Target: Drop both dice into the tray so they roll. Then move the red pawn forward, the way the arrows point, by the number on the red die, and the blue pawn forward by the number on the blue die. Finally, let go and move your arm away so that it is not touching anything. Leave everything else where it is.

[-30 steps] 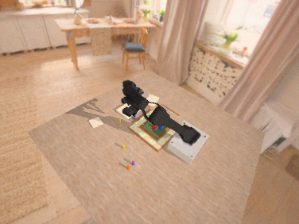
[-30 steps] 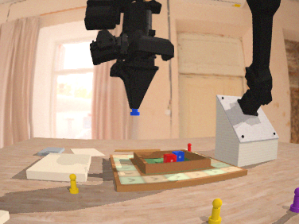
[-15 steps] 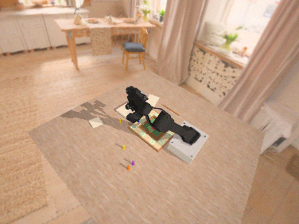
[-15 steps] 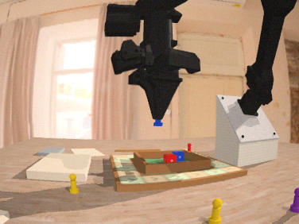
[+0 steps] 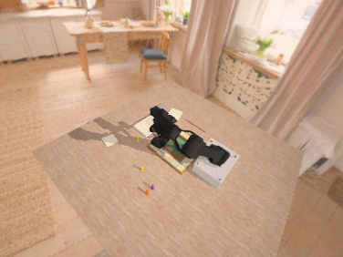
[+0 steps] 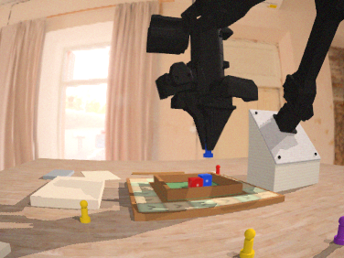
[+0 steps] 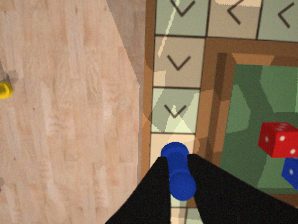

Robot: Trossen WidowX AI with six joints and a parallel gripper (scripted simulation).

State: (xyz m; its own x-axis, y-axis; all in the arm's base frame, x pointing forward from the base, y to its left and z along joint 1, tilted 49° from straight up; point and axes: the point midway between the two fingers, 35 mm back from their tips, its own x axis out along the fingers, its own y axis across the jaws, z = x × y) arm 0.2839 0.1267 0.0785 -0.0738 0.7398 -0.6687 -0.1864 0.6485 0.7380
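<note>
My gripper tip is 20 mm past the green tray, 130 mm to the left of it and 100 mm above it. Round my gripper tip: purple pawn (120 mm behind, 190 mm to the left, 90 mm below); then blue pawn (right at my gripper tip); then red pawn (120 mm behind, 250 mm to the right, 80 mm below).
</note>
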